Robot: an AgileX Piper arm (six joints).
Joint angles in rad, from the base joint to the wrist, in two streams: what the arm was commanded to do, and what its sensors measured. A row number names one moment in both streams.
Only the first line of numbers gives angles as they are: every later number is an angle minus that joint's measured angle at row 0.
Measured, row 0:
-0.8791, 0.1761, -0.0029, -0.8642, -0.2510, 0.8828
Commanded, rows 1 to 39:
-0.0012, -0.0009, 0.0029, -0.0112, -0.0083, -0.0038
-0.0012, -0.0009, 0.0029, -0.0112, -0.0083, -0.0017
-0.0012, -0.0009, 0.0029, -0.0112, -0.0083, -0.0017
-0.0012, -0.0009, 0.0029, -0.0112, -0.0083, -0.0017
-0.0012, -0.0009, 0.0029, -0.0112, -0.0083, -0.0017
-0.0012, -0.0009, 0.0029, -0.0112, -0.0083, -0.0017
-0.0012, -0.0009, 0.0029, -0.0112, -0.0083, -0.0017
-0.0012, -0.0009, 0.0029, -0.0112, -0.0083, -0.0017
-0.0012, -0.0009, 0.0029, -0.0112, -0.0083, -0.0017
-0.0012, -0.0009, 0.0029, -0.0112, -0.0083, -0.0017
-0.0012, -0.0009, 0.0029, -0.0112, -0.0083, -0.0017
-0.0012, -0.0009, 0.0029, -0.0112, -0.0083, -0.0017
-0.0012, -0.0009, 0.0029, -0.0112, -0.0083, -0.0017
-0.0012, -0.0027, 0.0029, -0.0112, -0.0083, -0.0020
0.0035, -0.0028, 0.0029, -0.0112, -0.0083, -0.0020
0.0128, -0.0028, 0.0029, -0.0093, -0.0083, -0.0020
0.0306, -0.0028, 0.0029, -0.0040, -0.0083, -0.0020
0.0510, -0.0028, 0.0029, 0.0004, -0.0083, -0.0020
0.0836, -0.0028, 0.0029, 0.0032, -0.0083, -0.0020
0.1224, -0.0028, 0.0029, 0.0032, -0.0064, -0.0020
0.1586, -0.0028, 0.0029, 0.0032, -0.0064, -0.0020
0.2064, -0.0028, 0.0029, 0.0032, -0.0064, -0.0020
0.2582, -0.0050, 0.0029, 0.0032, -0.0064, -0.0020
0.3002, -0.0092, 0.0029, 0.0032, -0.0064, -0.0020
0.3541, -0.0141, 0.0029, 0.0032, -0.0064, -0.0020
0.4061, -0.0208, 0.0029, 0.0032, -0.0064, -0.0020
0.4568, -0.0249, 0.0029, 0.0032, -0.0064, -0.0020
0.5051, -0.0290, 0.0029, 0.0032, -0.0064, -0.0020
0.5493, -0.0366, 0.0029, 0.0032, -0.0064, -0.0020
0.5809, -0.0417, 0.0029, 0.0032, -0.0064, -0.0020
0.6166, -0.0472, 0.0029, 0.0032, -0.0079, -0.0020
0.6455, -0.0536, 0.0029, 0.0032, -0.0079, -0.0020
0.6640, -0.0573, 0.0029, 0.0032, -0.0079, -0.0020
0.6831, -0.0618, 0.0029, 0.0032, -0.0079, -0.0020
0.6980, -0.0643, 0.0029, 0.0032, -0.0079, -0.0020
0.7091, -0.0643, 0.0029, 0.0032, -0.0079, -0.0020
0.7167, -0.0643, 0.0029, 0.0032, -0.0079, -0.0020
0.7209, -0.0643, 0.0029, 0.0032, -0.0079, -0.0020
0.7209, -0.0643, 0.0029, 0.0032, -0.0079, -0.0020
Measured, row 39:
0.7020, -0.0596, 0.0038, 0.0021, -0.0042, 0.0000
